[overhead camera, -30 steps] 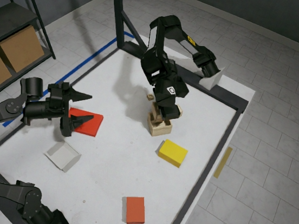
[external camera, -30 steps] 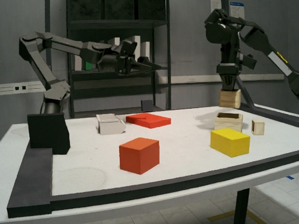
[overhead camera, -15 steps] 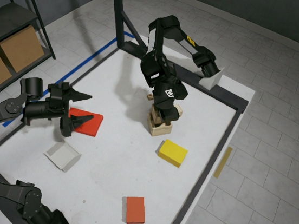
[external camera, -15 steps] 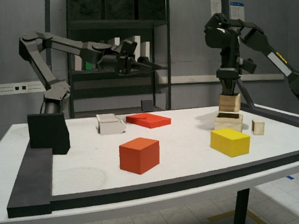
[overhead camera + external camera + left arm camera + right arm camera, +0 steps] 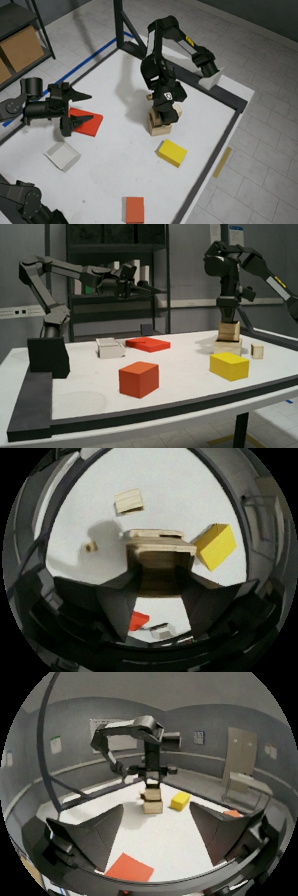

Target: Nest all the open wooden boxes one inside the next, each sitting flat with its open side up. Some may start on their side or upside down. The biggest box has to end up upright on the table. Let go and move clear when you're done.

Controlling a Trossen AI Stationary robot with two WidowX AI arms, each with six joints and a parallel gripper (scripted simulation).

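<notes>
Now: the medium wooden box 50 mm below my left hand. The rest, counted from my left hand: biggest wooden box (120 mm below); then small wooden box (10 mm ahead, 110 mm to the left, 120 mm below); then tiny wooden box (140 mm behind, 90 mm to the left, 130 mm below).
</notes>
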